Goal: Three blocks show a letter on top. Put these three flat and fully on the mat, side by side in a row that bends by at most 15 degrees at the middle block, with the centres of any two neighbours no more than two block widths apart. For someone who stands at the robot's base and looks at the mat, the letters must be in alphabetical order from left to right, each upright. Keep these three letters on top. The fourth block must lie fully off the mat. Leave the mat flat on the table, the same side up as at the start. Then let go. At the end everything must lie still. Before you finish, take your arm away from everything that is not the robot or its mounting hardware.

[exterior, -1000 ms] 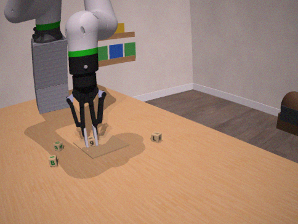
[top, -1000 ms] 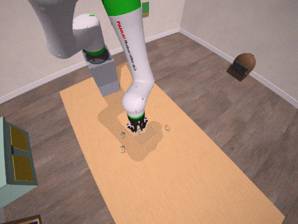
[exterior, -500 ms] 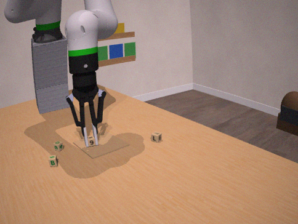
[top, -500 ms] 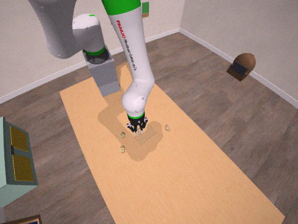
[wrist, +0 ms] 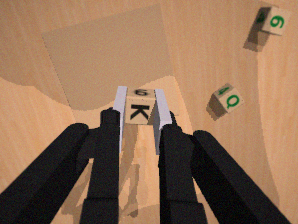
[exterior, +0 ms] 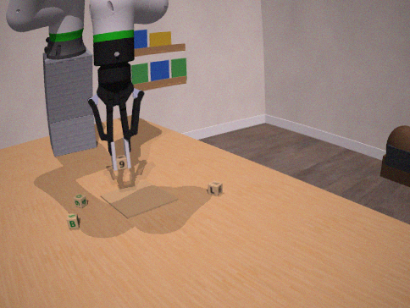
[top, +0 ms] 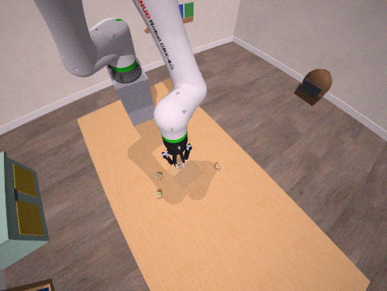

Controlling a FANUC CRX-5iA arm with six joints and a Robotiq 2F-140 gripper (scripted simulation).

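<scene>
My hand is 12 cm above the thin tan mat, 3 cm to the right of it and 1 cm short of it.
</scene>
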